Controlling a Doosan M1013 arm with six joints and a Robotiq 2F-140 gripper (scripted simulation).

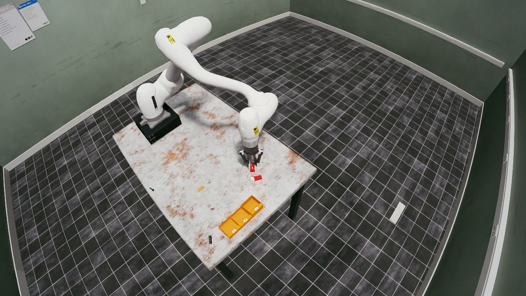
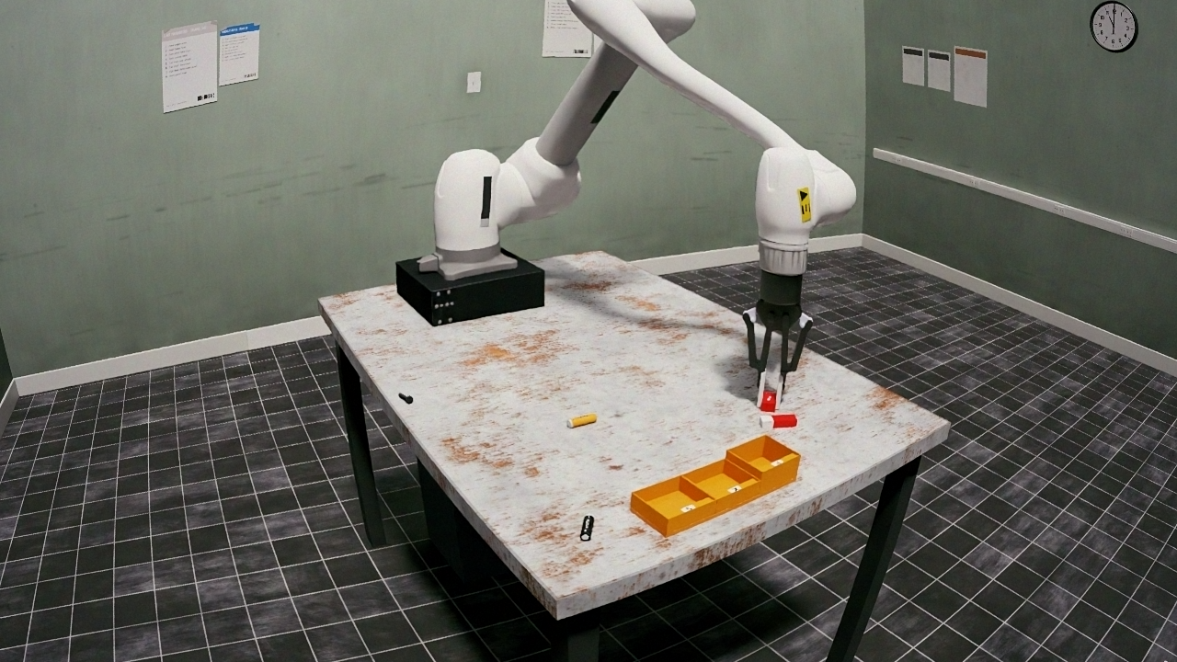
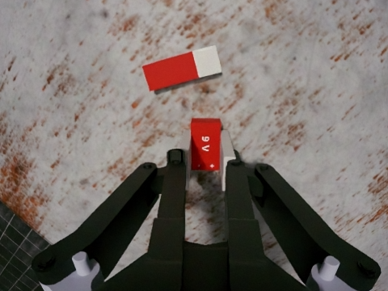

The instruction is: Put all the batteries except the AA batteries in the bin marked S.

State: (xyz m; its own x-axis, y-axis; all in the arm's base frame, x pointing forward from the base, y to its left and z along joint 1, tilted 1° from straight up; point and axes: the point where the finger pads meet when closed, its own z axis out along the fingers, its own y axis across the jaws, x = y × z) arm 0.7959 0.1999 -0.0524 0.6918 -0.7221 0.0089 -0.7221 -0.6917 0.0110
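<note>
Now: the red cylinder 60 mm ahead of my hand, 40 mm to the right of it and 30 mm below it. Round my hand: red block battery 10 mm behind, 10 mm to the left, 30 mm below; then black battery 150 mm ahead, 470 mm to the right, 30 mm below; then joined orange bins 180 mm ahead, 270 mm to the right, 10 mm below.
</note>
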